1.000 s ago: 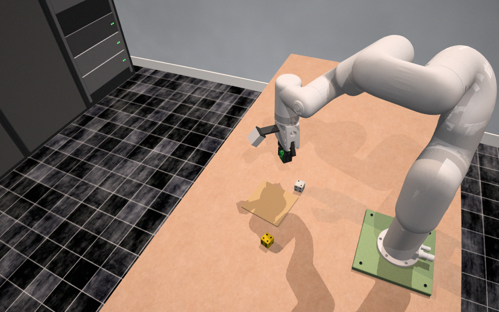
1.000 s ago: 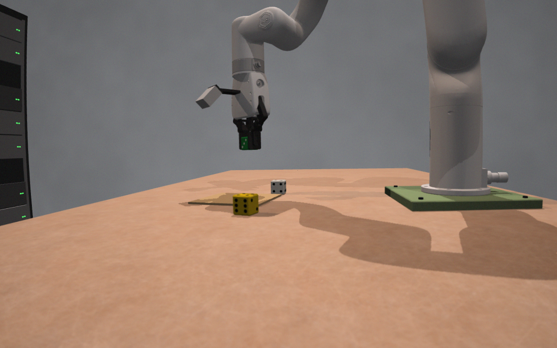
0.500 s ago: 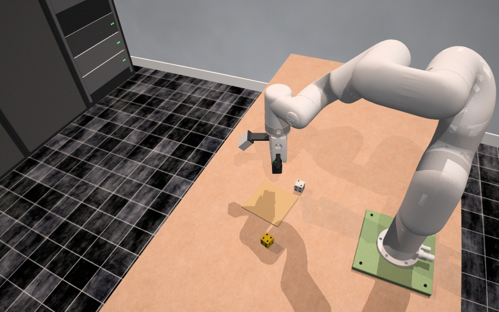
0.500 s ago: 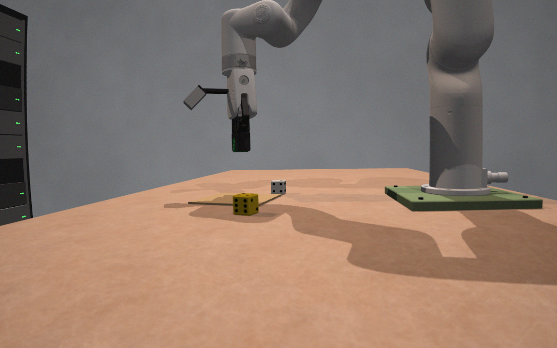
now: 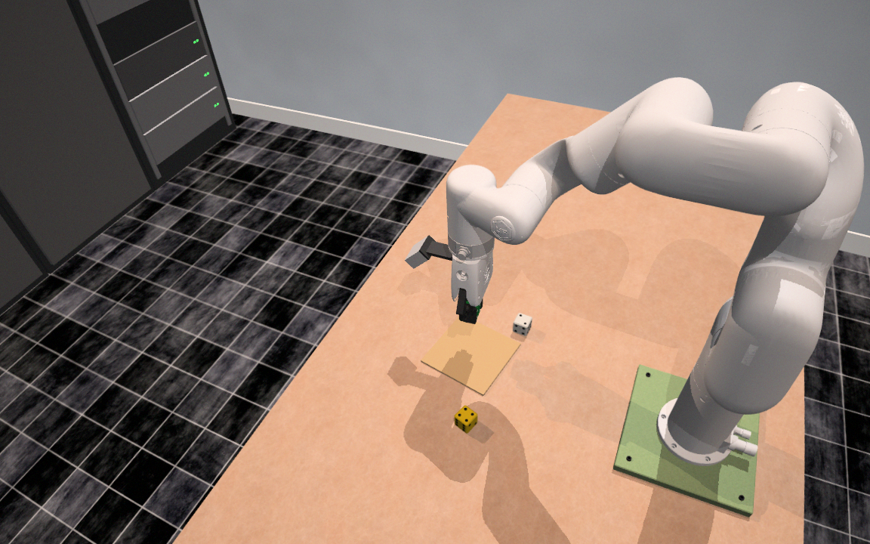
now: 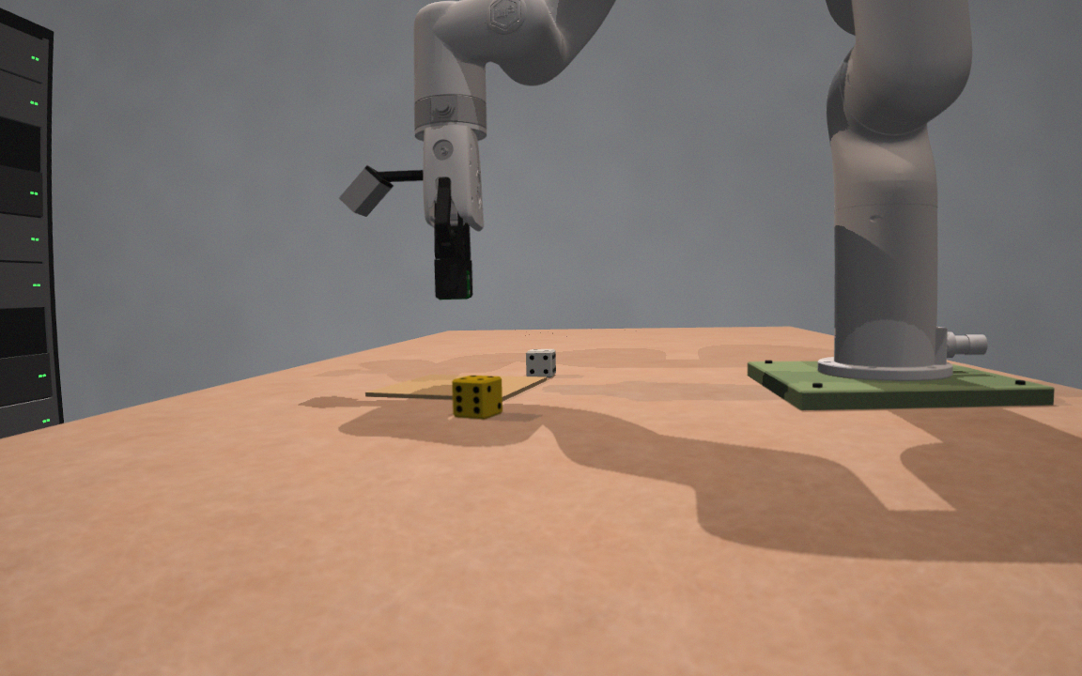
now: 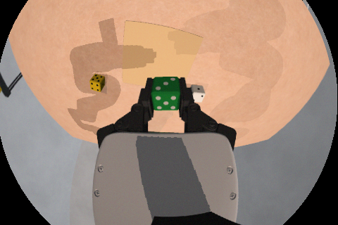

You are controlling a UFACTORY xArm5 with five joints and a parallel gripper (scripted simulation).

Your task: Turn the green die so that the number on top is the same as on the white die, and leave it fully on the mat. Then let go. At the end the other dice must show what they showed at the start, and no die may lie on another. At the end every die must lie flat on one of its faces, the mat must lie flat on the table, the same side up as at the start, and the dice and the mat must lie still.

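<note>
My gripper is now 1 cm past the tan mat, 2 cm to the right of it and 11 cm above it. Also, from my hand: green die 1 cm below; then white die 8 cm behind, 8 cm to the right, 10 cm below; then yellow die 7 cm behind, 16 cm to the left, 10 cm below.
</note>
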